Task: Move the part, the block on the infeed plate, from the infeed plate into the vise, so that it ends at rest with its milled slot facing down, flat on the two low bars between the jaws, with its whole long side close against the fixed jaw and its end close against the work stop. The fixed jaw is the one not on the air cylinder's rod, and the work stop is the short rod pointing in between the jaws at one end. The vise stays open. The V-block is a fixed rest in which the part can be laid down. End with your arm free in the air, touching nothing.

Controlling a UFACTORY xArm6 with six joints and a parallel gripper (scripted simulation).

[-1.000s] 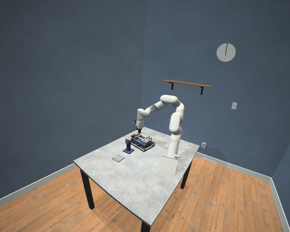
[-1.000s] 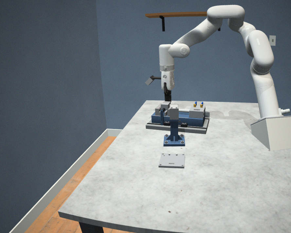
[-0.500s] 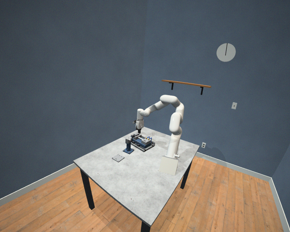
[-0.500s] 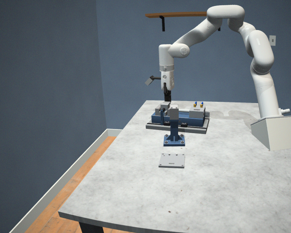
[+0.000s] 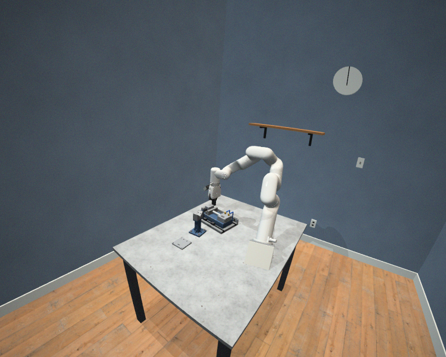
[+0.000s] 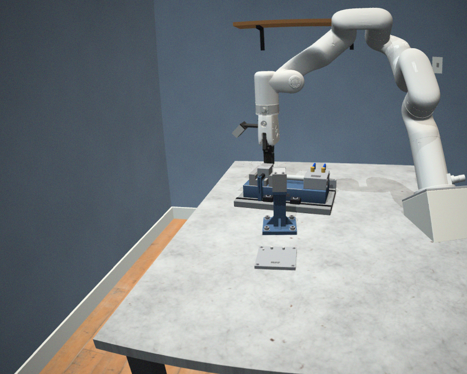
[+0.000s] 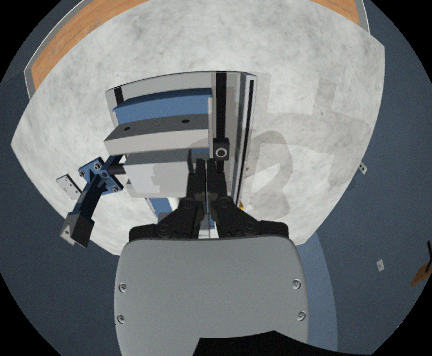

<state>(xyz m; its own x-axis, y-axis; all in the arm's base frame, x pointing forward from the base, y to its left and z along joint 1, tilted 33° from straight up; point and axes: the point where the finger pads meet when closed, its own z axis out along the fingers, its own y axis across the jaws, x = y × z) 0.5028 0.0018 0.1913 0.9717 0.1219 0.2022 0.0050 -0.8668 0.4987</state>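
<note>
Right now the part is 4 cm to the left of my hand and 3 cm below it. The rest, counted from my hand: fixed jaw 5 cm to the left, 4 cm below, 3 cm ahead; then cylinder rod 9 cm behind, 5 cm to the left, 4 cm below; then work stop 9 cm to the left, 3 cm below.
</note>
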